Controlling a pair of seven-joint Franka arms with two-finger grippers.
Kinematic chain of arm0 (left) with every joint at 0, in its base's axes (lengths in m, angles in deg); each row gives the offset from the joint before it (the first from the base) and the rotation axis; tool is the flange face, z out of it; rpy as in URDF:
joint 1: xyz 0 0 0.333 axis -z
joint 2: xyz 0 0 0 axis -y
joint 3: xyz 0 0 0.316 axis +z
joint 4: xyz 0.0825 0 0 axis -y
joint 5: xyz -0.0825 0 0.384 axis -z
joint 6: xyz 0 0 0 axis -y
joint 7: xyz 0.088 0 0 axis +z
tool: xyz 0 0 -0.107 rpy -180 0 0
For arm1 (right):
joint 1: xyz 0 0 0.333 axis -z
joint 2: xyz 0 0 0 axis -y
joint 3: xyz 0 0 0.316 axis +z
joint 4: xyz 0.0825 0 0 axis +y
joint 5: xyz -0.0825 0 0.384 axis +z
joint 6: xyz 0 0 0 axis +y
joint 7: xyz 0.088 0 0 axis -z
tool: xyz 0 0 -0.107 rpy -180 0 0
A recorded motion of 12 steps. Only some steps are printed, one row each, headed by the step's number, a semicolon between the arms.
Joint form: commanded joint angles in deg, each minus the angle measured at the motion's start. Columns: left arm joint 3, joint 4, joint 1, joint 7, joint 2, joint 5, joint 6; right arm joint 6, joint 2, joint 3, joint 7, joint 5, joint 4, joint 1.
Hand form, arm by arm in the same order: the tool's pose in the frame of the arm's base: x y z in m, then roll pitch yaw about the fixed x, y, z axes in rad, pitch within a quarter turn. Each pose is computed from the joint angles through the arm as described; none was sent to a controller.
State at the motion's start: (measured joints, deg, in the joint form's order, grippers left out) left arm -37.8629 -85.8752 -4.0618 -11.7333 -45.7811 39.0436 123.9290; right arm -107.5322 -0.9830 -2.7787 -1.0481 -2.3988 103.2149 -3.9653
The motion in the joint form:
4: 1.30 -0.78 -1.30 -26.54 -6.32 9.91 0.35; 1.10 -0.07 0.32 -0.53 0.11 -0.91 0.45
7: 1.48 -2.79 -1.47 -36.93 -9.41 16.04 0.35; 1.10 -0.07 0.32 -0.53 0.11 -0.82 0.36
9: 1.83 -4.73 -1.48 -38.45 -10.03 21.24 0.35; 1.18 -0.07 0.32 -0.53 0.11 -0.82 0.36
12: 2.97 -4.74 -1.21 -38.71 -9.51 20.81 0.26; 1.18 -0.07 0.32 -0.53 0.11 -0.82 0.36
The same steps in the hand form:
4: 0.6337 -0.3203 0.2171 1.9823 -0.1402 -0.3426; 0.5745 0.0077 0.5369 3.1004 -0.0523 0.0574
7: 0.6168 -0.3224 0.1749 1.8943 -0.1942 -0.3375; 0.5744 0.0086 0.5362 3.1005 -0.0508 0.0589
9: 0.6048 -0.3234 0.1580 1.8348 -0.1456 -0.2877; 0.5742 0.0085 0.5360 3.1005 -0.0494 0.0589
12: 0.6078 -0.3165 0.1569 1.8575 -0.1546 -0.2921; 0.5742 0.0085 0.5360 3.1005 -0.0494 0.0589

